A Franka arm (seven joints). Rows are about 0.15 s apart.
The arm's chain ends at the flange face. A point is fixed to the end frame.
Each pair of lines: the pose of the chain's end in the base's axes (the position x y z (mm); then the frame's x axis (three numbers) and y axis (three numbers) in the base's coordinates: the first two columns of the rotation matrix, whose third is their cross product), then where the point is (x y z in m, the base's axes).
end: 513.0 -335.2 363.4 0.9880 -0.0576 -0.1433 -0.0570 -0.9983 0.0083
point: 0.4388 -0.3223 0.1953
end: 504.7 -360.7 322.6 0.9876 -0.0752 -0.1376 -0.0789 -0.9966 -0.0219
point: 0.4321 -0.3412 0.1544
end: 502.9 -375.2 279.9 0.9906 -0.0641 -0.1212 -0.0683 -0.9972 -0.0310
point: 0.4330 -0.3551 0.1106
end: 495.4 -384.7 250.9 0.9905 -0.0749 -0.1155 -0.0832 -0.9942 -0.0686
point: 0.4273 -0.3573 0.0820
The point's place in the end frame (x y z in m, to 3 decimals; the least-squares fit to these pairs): -0.050 -0.010 0.177
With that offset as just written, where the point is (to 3 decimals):
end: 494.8 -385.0 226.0 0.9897 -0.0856 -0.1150 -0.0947 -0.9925 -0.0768
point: 0.427 -0.355 0.057
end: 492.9 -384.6 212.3 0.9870 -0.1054 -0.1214 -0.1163 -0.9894 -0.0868
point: 0.425 -0.352 0.044
